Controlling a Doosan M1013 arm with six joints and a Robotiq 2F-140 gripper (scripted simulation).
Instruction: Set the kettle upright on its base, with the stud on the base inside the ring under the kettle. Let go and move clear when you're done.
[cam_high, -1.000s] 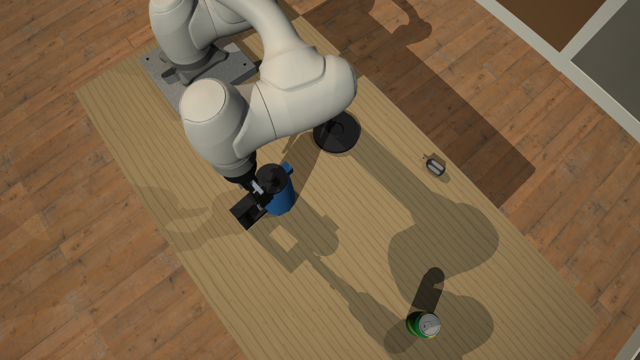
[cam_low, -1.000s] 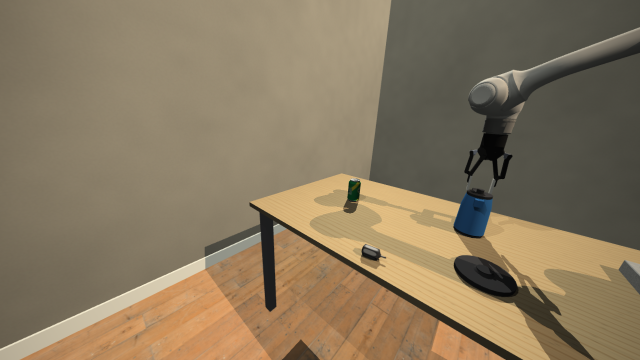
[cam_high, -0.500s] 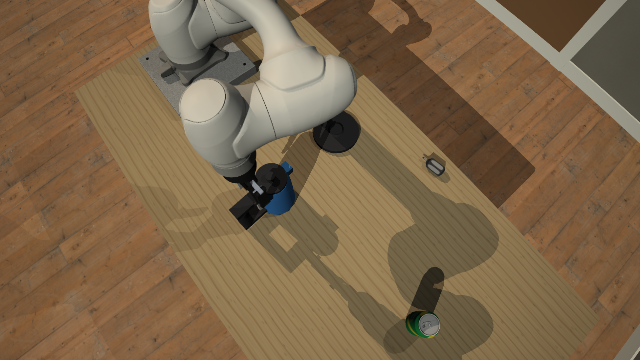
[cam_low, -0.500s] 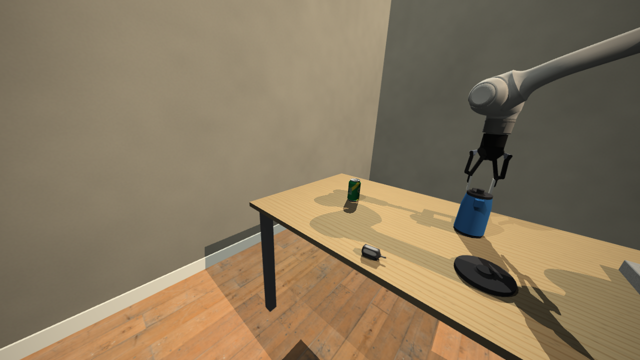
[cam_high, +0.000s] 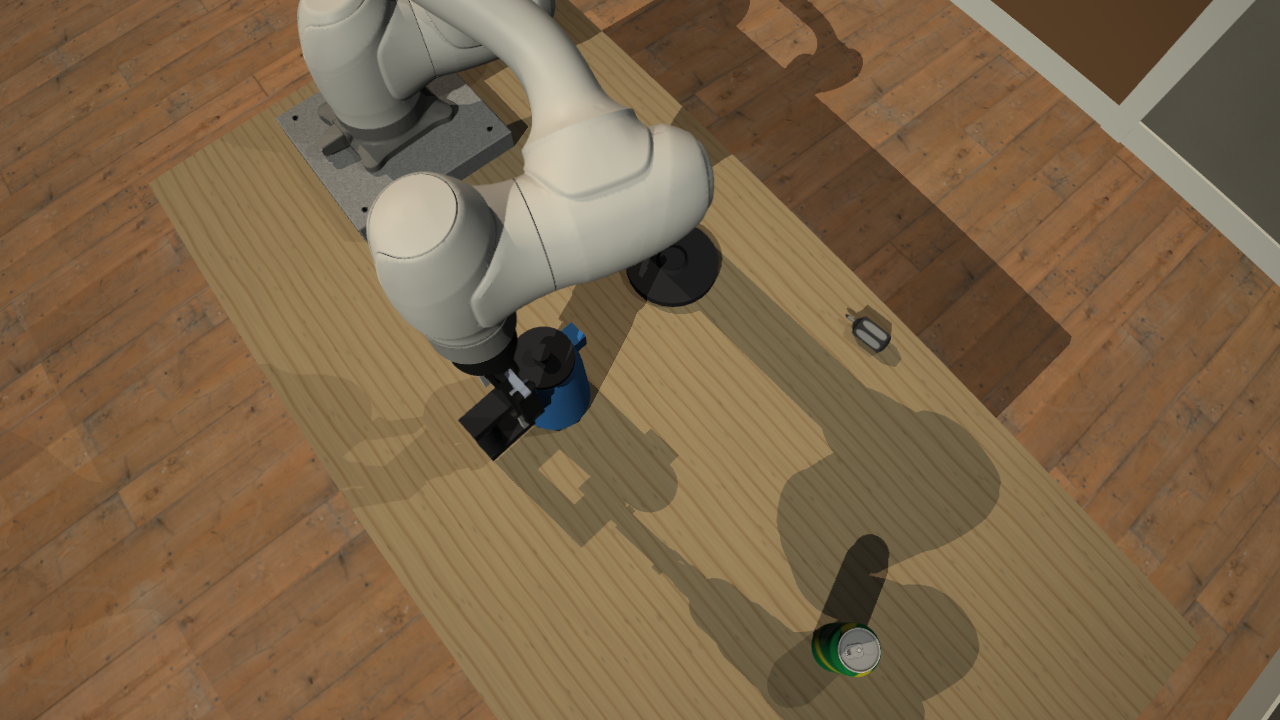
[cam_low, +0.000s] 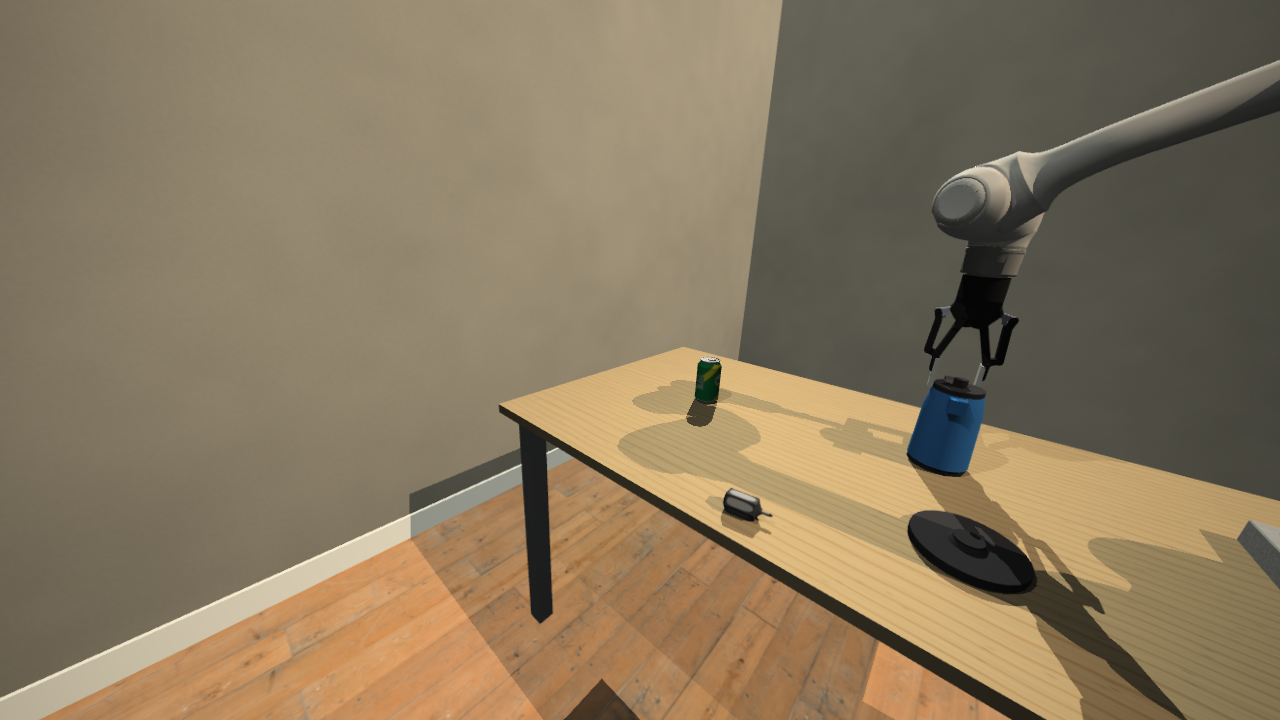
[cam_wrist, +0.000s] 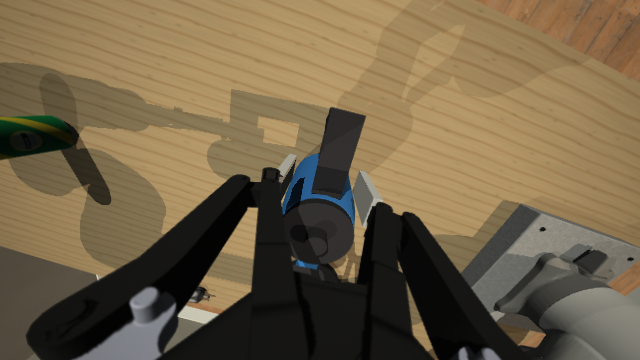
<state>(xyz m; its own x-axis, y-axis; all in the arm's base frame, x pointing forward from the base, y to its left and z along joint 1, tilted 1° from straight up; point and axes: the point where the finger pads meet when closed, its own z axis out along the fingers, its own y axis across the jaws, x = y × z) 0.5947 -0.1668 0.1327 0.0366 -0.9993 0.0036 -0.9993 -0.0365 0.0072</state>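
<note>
My gripper is now 80 mm above the blue kettle, 30 mm to the right of it and 10 mm past it. Also, from my hand: green soda can: 530 mm ahead, 120 mm below, 110 mm to the left; round black base: 350 mm to the left, 170 mm below, 50 mm behind; small dark object: 490 mm to the left, 240 mm ahead, 160 mm below.
</note>
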